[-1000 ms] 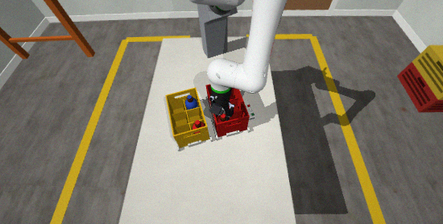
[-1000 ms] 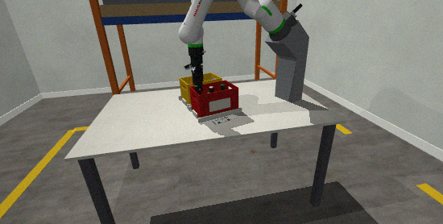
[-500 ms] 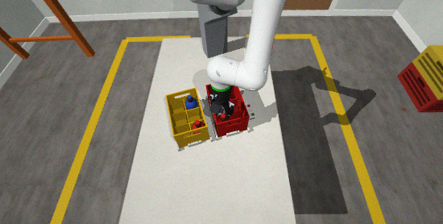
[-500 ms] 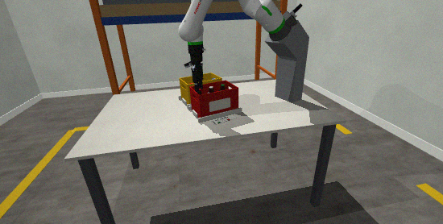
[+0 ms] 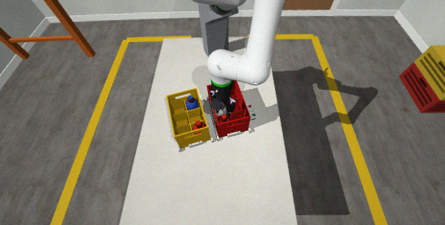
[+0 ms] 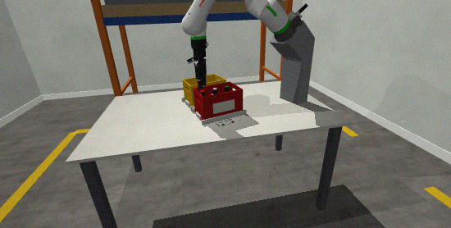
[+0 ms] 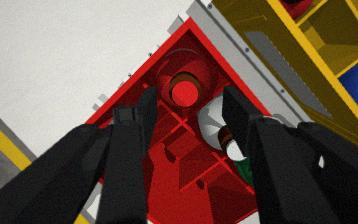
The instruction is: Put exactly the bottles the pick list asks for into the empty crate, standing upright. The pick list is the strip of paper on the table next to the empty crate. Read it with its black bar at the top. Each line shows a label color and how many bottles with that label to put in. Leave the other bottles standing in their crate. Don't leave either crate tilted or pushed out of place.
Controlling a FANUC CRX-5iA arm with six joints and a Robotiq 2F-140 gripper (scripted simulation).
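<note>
Right now the yellow crate is 3 cm ahead of my hand, 21 cm to the right of it and 13 cm below it. From my hand the other things lie so: white-capped bottle: 8 cm behind, 4 cm to the right, 13 cm below; red crate: 10 cm behind, 13 cm below; red-labelled bottle: 13 cm below.
</note>
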